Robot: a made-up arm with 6 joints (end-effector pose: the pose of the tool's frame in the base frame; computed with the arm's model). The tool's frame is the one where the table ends. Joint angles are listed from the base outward.
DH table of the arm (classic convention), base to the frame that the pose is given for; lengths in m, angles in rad. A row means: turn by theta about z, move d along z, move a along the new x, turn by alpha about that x. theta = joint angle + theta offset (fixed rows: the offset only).
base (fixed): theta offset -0.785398; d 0; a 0.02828; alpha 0
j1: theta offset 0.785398; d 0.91; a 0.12; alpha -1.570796
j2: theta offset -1.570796; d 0; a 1.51; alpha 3.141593
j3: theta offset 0; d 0.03; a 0.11; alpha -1.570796
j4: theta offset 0; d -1.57; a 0.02; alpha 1.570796
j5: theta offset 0; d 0; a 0.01; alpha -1.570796
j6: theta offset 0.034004; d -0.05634; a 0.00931; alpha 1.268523
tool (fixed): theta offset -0.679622; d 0.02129; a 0; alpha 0
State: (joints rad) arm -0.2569 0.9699 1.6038 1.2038 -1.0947 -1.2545
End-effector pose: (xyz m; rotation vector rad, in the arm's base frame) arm 2.4966 -0.7337 2.7967 0.7612 -1.8069 -0.5065
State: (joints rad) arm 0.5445 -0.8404 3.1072 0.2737 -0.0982 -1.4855
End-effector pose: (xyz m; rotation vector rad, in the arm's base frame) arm -1.7043 -1.1105 0.6670 0.4924 0.2826 -1.4505
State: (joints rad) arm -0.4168 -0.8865 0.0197 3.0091 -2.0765 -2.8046
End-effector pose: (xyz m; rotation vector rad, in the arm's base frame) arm -0.1835 0.0174 3.1564 1.0423 2.1331 -1.3219
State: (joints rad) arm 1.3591 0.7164 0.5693 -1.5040 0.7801 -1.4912
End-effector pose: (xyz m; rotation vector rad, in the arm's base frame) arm 0.6693 2.6236 1.9132 -2.0273 0.1243 1.3201
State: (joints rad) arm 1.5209 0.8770 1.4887 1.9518 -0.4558 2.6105
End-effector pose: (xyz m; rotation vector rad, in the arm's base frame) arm 0.1781 2.5329 2.8764 -2.5451 -0.3815 0.1190
